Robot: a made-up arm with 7 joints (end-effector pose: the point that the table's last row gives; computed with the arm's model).
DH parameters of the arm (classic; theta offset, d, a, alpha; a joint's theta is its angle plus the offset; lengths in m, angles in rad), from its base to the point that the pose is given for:
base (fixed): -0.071 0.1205 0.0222 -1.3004
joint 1: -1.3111 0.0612 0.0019 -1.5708
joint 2: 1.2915 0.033 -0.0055 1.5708
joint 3: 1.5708 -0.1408 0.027 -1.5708
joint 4: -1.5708 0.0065 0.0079 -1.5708
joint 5: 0 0.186 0.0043 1.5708
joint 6: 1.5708 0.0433 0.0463 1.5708
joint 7: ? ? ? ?
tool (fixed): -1.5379 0.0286 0 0
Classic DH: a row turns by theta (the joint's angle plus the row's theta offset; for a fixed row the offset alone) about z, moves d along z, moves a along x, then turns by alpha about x.
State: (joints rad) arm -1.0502 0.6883 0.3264 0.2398 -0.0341 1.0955 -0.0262
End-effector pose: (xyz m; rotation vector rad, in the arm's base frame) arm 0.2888 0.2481 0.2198 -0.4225 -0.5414 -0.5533
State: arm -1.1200 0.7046 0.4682 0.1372 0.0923 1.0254 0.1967
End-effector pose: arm 0.2424 0.2604 0.2615 -0.1216 -0.8232 -0.3230
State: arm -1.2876 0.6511 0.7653 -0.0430 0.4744 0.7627 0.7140
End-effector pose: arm 0.1396 0.2675 0.2900 0.4622 -1.3251 0.4579
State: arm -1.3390 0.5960 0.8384 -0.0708 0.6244 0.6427 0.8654
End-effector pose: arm 0.1240 0.2650 0.2855 0.6198 -1.3926 0.7101
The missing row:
joint 7: 0.3943 -0.0454 0.0197 -1.0068
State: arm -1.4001 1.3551 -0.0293 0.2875 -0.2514 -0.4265 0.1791
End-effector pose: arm 0.1927 0.2023 0.4397 1.1311 -1.5006 -1.2690
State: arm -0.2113 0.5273 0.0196 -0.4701 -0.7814 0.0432 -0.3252
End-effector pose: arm 0.3367 0.1197 0.0758 -0.9429 -1.1212 -1.6785
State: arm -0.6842 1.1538 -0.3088 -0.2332 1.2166 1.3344 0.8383
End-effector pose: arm 0.2301 0.0613 0.2182 1.9916 -0.4104 0.2146
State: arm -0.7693 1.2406 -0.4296 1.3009 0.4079 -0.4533 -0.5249
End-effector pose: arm 0.3116 0.3684 0.1293 -0.0034 0.8637 -1.1495
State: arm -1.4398 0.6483 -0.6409 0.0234 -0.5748 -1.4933 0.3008
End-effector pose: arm 0.2701 -0.0270 0.3346 0.1043 2.1673 1.5665
